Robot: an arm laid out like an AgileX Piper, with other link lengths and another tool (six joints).
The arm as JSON. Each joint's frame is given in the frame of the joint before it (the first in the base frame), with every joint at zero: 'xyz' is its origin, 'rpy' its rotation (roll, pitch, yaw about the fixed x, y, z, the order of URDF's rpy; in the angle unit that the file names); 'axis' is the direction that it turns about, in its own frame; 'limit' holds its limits. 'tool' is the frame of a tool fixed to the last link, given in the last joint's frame.
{
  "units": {
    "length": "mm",
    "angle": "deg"
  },
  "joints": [
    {
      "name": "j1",
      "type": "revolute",
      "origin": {
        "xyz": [
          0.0,
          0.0,
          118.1
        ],
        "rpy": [
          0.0,
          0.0,
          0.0
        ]
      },
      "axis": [
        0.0,
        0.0,
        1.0
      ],
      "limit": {
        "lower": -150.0,
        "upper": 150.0
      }
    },
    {
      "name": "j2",
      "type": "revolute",
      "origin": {
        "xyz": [
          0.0,
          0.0,
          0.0
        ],
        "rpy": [
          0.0,
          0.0,
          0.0
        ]
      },
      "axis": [
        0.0,
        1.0,
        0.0
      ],
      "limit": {
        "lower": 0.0,
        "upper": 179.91
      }
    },
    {
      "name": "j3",
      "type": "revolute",
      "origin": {
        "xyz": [
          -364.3,
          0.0,
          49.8
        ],
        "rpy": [
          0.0,
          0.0,
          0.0
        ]
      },
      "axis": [
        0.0,
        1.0,
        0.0
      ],
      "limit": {
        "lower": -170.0,
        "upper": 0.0
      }
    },
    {
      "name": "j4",
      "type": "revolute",
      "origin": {
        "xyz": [
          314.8,
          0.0,
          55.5
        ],
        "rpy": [
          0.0,
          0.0,
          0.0
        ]
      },
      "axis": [
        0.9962,
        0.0,
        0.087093
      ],
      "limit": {
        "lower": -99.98,
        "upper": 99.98
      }
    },
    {
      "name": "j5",
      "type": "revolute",
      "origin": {
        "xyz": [
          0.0,
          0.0,
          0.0
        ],
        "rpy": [
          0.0,
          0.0,
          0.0
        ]
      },
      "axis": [
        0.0,
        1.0,
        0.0
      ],
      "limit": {
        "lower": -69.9,
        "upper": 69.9
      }
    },
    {
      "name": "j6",
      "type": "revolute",
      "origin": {
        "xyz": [
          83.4,
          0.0,
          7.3
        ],
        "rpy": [
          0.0,
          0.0,
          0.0
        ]
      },
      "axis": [
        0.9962,
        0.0,
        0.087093
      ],
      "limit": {
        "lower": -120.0,
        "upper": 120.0
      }
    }
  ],
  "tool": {
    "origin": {
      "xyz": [
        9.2,
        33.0,
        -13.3
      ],
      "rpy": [
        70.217,
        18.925,
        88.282
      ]
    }
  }
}
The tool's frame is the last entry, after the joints.
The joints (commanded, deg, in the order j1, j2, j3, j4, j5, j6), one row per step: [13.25, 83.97, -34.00, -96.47, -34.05, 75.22]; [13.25, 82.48, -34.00, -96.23, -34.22, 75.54]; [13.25, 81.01, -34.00, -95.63, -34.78, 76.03]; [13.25, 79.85, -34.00, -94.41, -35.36, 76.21]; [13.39, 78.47, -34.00, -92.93, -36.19, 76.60]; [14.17, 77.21, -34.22, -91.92, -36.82, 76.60]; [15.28, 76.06, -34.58, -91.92, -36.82, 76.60]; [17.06, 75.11, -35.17, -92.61, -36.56, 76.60]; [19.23, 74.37, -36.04, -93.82, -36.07, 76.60]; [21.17, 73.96, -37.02, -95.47, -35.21, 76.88]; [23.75, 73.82, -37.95, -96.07, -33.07, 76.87]
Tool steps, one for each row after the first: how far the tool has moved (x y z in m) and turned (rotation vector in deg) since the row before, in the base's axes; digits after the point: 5 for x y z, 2 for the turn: [-0.00259, -0.00018, 0.00769, 0.75, -1.15, -0.25]; [-0.00298, 0.00039, 0.00827, 1.33, -0.85, -0.29]; [-0.00216, 0.00078, 0.00723, 1.59, -0.66, -0.48]; [-0.00324, 0.00159, 0.00884, 2.10, -0.63, -0.40]; [-0.00398, 0.00385, 0.00856, 1.49, -1.13, 0.64]; [-0.00416, 0.00421, 0.00720, 0.38, -1.46, 1.11]; [-0.00491, 0.00654, 0.00658, -0.25, -1.69, 1.97]; [-0.00476, 0.00788, 0.00646, -0.70, -1.95, 2.44]; [-0.00291, 0.00685, 0.00509, -1.12, -1.79, 1.97]; [-0.00215, 0.00949, 0.00395, -1.01, -1.81, 1.08]
